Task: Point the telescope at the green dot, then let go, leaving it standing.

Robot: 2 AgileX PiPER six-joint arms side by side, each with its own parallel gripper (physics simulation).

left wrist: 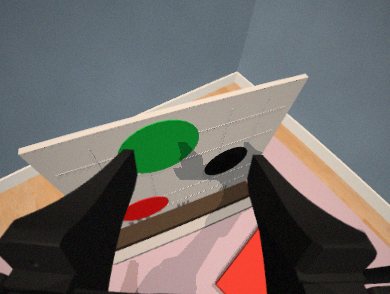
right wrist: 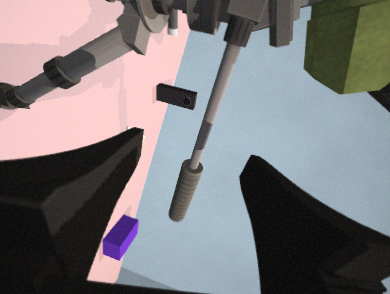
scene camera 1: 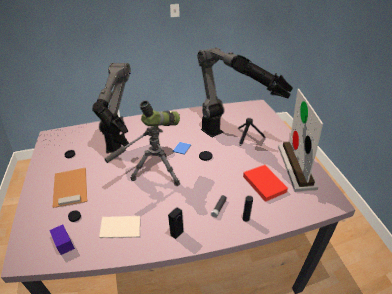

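A green telescope point(scene camera 1: 159, 118) point(right wrist: 337, 50) stands upright on its grey tripod point(scene camera 1: 155, 146), its wide end facing right toward the target board in the scene view. The exact aim cannot be told. The tripod's pan handle point(scene camera 1: 116, 153) point(right wrist: 185, 192) slants down to the left. The green dot point(scene camera 1: 304, 112) point(left wrist: 160, 145) is high on the white board point(scene camera 1: 314, 125) point(left wrist: 260, 110). My right gripper point(scene camera 1: 125, 138) point(right wrist: 195, 155) is open beside the pan handle, which shows between its fingers in the wrist view but is not clamped. My left gripper point(scene camera 1: 287, 91) point(left wrist: 192, 165) is open and empty before the board.
A small black tripod point(scene camera 1: 249, 122) stands near the left arm's base. A red book point(scene camera 1: 265, 182) point(left wrist: 245, 270) lies before the board. A purple block point(scene camera 1: 62, 239) point(right wrist: 120, 237), a black box point(scene camera 1: 175, 223) point(right wrist: 175, 96) and a black cylinder point(scene camera 1: 247, 208) are near the front edge.
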